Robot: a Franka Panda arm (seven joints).
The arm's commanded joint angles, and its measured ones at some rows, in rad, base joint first. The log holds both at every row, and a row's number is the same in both.
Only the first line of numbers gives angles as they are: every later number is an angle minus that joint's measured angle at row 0.
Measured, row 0:
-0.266, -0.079, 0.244, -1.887, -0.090, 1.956, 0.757
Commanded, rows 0 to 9:
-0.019, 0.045, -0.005, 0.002, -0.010, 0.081, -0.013
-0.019, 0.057, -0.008, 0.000, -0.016, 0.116, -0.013
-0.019, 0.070, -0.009, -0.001, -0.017, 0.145, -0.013
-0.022, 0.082, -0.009, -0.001, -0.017, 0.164, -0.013
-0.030, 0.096, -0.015, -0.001, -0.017, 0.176, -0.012
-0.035, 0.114, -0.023, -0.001, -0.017, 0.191, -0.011
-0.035, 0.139, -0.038, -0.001, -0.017, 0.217, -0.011
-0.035, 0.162, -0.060, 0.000, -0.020, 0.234, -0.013
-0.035, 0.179, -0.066, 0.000, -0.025, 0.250, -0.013
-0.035, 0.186, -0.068, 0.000, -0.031, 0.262, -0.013
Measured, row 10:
-0.028, 0.143, -0.051, -0.006, -0.003, 0.214, 0.000
